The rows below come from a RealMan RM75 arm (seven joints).
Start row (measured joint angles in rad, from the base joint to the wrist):
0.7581, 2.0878, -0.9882, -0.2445, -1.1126, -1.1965, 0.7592
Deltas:
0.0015, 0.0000, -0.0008, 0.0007, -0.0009, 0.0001, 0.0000
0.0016, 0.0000, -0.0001, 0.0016, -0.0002, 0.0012, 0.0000
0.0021, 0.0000, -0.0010, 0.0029, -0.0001, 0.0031, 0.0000
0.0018, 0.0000, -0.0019, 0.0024, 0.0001, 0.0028, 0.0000
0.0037, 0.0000, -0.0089, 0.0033, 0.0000, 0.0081, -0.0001
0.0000, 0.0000, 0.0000, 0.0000, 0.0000, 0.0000, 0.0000
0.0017, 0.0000, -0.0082, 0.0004, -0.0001, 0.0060, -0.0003
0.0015, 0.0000, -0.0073, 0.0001, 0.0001, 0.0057, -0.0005
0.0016, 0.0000, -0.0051, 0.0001, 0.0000, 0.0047, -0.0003
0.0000, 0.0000, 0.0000, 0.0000, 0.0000, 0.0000, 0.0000
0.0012, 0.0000, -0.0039, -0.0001, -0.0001, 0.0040, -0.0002
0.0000, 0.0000, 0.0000, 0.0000, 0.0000, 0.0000, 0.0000
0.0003, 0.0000, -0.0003, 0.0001, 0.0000, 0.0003, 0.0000
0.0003, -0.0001, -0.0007, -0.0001, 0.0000, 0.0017, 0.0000
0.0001, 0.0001, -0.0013, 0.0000, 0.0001, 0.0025, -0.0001
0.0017, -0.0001, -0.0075, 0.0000, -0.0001, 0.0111, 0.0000
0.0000, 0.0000, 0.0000, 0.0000, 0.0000, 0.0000, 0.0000
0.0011, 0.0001, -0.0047, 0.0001, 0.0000, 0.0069, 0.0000
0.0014, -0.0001, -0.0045, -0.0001, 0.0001, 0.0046, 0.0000
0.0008, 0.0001, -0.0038, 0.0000, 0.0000, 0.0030, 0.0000
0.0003, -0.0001, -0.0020, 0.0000, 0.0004, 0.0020, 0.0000
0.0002, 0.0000, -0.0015, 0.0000, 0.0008, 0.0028, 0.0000
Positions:
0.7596, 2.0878, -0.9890, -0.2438, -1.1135, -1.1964, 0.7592
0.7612, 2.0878, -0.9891, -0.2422, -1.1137, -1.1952, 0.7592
0.7633, 2.0878, -0.9901, -0.2393, -1.1138, -1.1921, 0.7592
0.7651, 2.0878, -0.9920, -0.2369, -1.1137, -1.1893, 0.7592
0.7688, 2.0878, -1.0009, -0.2336, -1.1137, -1.1812, 0.7591
0.7688, 2.0878, -1.0009, -0.2336, -1.1137, -1.1812, 0.7591
0.7705, 2.0878, -1.0091, -0.2332, -1.1138, -1.1752, 0.7588
0.7720, 2.0878, -1.0164, -0.2331, -1.1137, -1.1695, 0.7583
0.7736, 2.0878, -1.0215, -0.2330, -1.1137, -1.1648, 0.7580
0.7736, 2.0878, -1.0215, -0.2330, -1.1137, -1.1648, 0.7580
0.7748, 2.0878, -1.0254, -0.2331, -1.1138, -1.1608, 0.7578
0.7748, 2.0878, -1.0254, -0.2331, -1.1138, -1.1608, 0.7578
0.7751, 2.0878, -1.0257, -0.2330, -1.1138, -1.1605, 0.7578
0.7754, 2.0877, -1.0264, -0.2331, -1.1138, -1.1588, 0.7578
0.7755, 2.0878, -1.0277, -0.2331, -1.1137, -1.1563, 0.7577
0.7772, 2.0877, -1.0352, -0.2331, -1.1138, -1.1452, 0.7577
0.7772, 2.0877, -1.0352, -0.2331, -1.1138, -1.1452, 0.7577
0.7783, 2.0878, -1.0399, -0.2330, -1.1138, -1.1383, 0.7577
0.7797, 2.0877, -1.0444, -0.2331, -1.1137, -1.1337, 0.7577
0.7805, 2.0878, -1.0482, -0.2331, -1.1137, -1.1307, 0.7577
0.7808, 2.0877, -1.0502, -0.2331, -1.1133, -1.1287, 0.7577
0.7810, 2.0877, -1.0517, -0.2331, -1.1125, -1.1259, 0.7577

